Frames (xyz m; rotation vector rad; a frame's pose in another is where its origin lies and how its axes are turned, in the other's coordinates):
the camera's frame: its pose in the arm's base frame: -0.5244 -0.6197 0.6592 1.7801 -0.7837 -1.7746
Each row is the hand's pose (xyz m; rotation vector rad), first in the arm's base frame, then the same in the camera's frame.
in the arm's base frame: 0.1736 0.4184 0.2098 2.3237 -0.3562 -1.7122
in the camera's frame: -0.4255 -1.0853 -0.6387 0.0696 0.2792 -0.4456
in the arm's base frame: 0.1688 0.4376 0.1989 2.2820 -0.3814 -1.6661
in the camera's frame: -0.4313 -1.1063 -0.6328 0.0492 0.2963 -0.3891
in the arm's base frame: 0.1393 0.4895 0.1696 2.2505 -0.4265 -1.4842
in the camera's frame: -0.4466 -1.1622 -0.6002 0.0315 0.4012 -0.2683
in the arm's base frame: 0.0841 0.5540 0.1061 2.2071 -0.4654 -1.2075
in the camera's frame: -0.4462 -1.2499 -0.5407 0.0066 0.5723 -0.1020
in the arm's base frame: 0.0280 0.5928 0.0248 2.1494 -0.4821 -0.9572
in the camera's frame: -0.4149 -1.3320 -0.4810 -0.0237 0.7328 0.0500
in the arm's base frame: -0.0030 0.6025 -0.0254 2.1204 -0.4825 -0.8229
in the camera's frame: -0.3857 -1.3727 -0.4485 -0.0381 0.8234 0.1251
